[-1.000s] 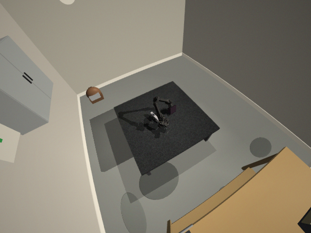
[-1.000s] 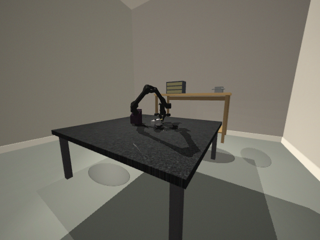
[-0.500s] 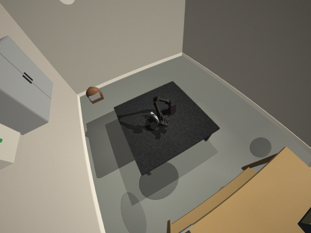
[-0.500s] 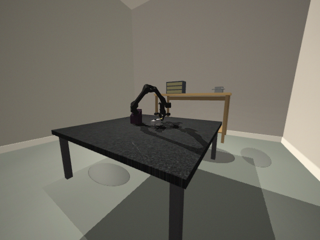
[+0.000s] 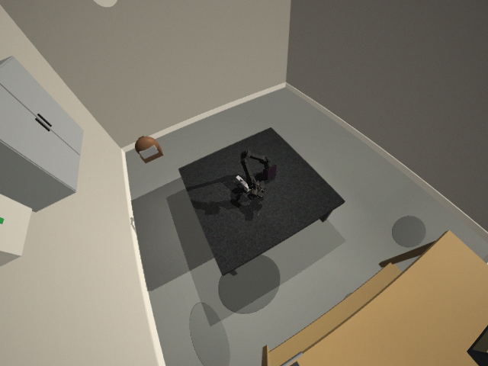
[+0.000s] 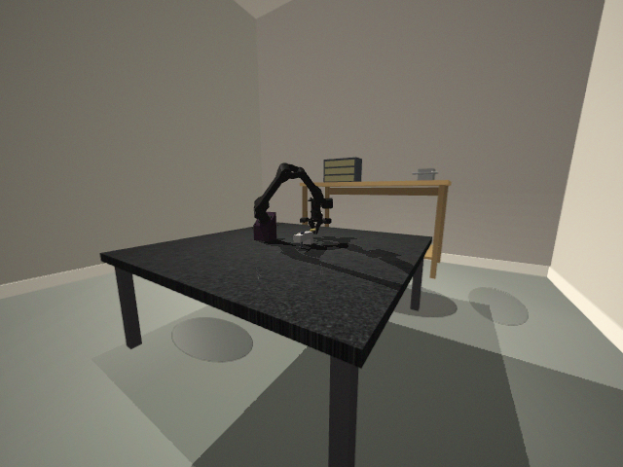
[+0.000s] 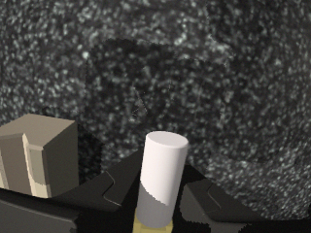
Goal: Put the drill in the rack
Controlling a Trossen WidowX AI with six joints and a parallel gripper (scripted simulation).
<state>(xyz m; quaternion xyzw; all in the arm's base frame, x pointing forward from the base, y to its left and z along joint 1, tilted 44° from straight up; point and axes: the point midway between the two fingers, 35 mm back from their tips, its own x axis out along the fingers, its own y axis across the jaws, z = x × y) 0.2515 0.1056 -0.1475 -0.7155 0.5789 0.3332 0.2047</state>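
My gripper tip is 1 cm short of the drill, 4 cm to the left of it and 4 cm below it.
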